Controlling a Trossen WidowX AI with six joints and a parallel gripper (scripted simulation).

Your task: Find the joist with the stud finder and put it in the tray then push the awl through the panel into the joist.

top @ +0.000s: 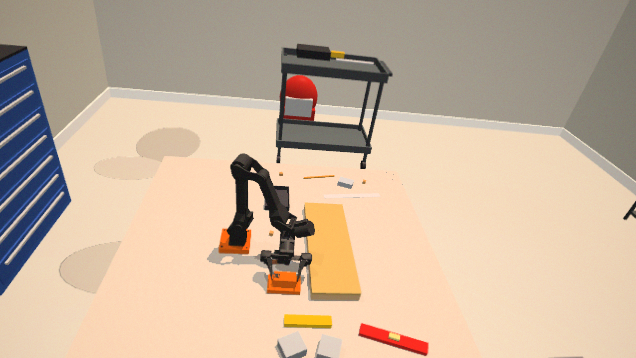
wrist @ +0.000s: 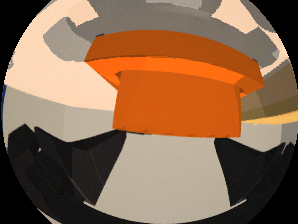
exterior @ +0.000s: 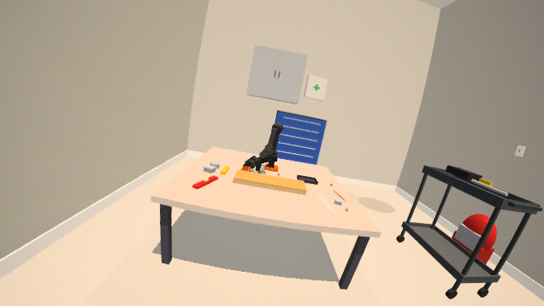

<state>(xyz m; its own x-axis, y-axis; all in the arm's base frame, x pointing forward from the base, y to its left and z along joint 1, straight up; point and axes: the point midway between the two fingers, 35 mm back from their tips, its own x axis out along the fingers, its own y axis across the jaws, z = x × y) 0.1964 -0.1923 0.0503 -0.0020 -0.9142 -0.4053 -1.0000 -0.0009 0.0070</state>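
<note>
Right now the stud finder is 10 mm behind my gripper tip, 20 mm to the left of it and 20 mm below it. Also, from my gripper tip: red level 370 mm ahead, 180 mm to the right, 50 mm below; then yellow bar 90 mm ahead, 130 mm to the right, 50 mm below; then awl 10 mm ahead, 140 mm to the left, 50 mm below.
</note>
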